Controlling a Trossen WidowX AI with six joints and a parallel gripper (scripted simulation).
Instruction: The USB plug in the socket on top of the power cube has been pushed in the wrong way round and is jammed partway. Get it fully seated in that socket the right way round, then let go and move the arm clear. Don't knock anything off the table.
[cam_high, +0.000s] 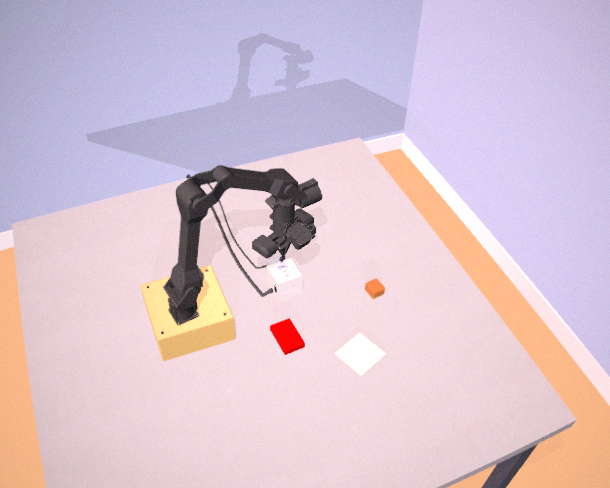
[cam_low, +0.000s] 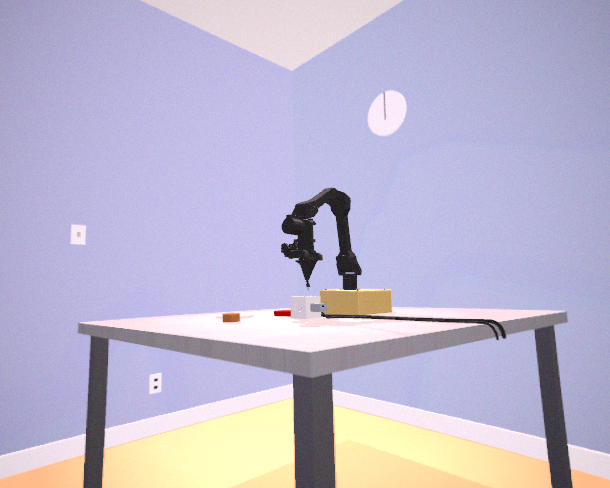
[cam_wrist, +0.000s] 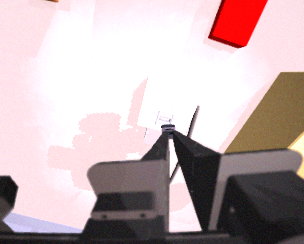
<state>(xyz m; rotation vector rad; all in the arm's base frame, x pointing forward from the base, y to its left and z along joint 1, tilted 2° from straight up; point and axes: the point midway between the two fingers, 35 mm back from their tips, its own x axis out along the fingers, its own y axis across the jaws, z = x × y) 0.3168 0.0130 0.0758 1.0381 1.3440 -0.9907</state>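
Right now the small USB plug is 2 cm below my gripper tip. The rest, counted from my gripper tip: white flat tile (32 cm to the right, 13 cm below, 5 cm ahead); red flat block (17 cm to the right, 12 cm below, 9 cm behind); small orange block (22 cm ahead, 16 cm to the right, 12 cm below).
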